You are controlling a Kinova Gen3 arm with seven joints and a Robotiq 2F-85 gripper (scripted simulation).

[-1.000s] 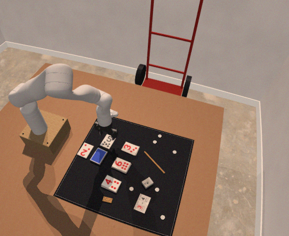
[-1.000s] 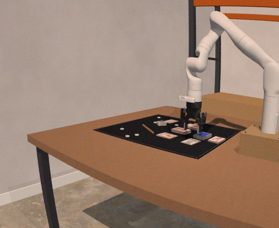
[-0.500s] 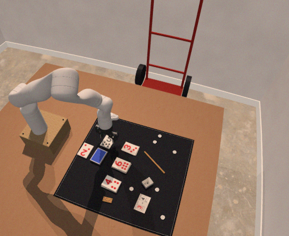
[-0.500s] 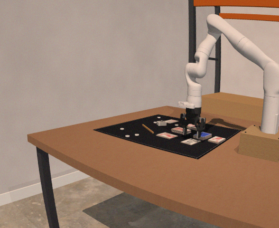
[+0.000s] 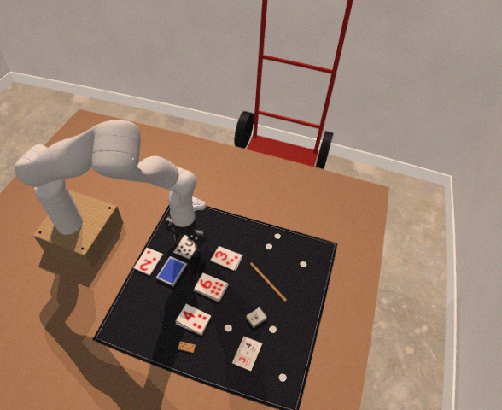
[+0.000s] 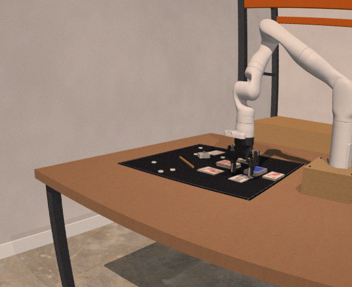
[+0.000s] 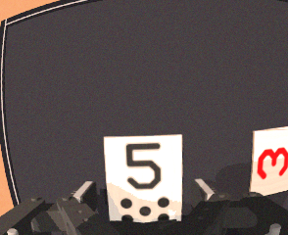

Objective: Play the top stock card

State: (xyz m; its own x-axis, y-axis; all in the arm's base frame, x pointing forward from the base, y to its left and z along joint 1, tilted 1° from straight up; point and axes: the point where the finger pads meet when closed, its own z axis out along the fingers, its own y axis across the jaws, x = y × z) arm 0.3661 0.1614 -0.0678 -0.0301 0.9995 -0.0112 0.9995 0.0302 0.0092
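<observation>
My gripper is now 19 cm short of the black mat, 9 cm to the left of it and 4 cm above it. Round my hand: small grey block 33 cm ahead, 13 cm to the right, 1 cm below; then wooden stick 31 cm ahead, 2 cm below; then printed reference card 35 cm ahead, 25 cm to the right, 3 cm below.
</observation>
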